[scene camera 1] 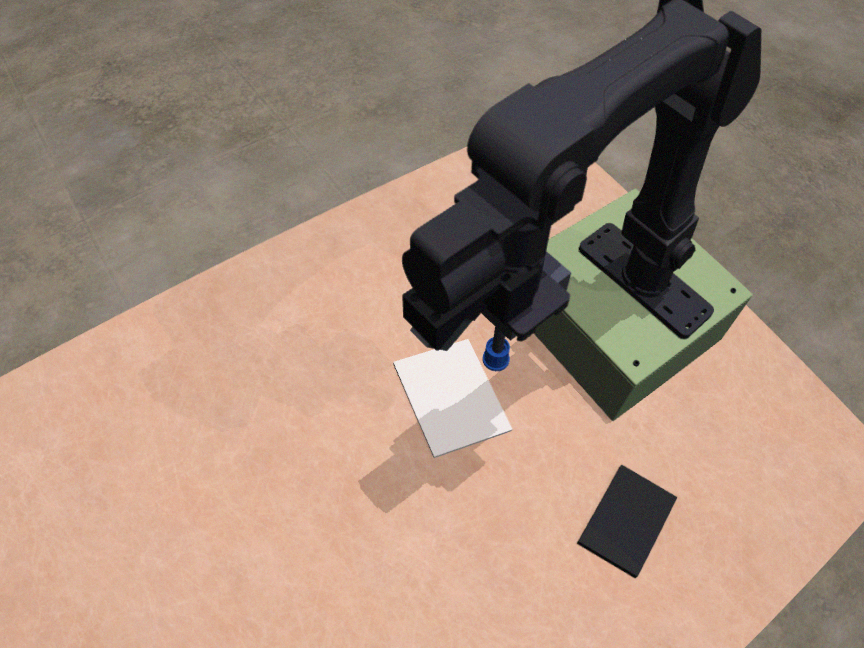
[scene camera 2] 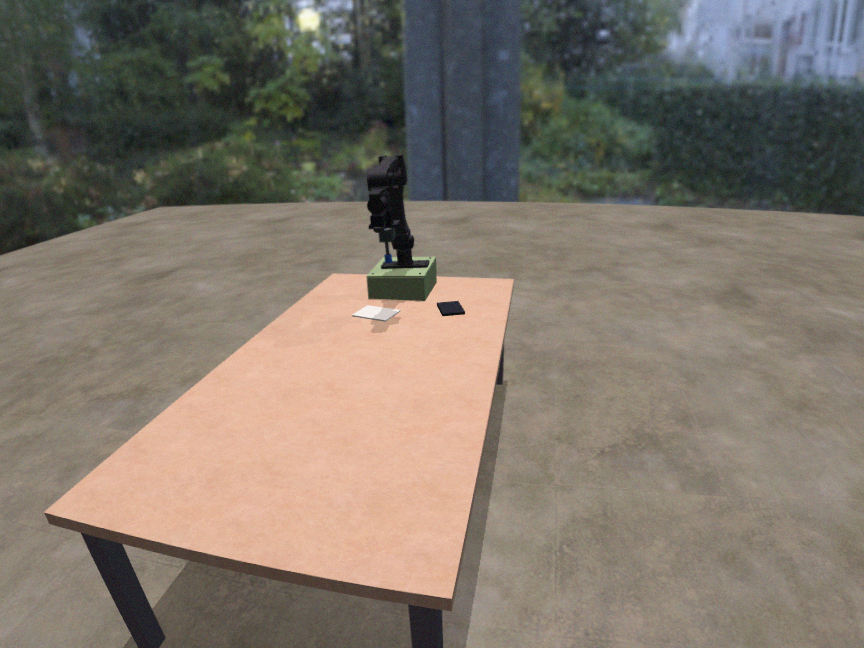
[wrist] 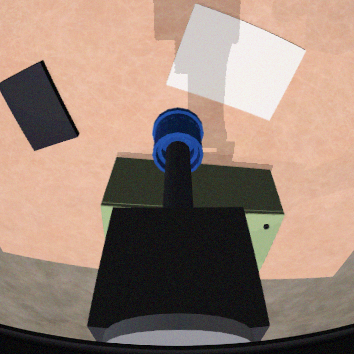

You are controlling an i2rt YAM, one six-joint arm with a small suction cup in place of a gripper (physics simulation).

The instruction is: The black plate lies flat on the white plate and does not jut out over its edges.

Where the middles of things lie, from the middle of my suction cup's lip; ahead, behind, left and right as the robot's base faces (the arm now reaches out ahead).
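White plate (scene camera 1: 455, 405): 20 mm behind my suction cup, 70 mm to the right of it, 220 mm below it. Black plate (scene camera 1: 629, 518): 80 mm behind my suction cup, 210 mm to the left of it, 220 mm below it.
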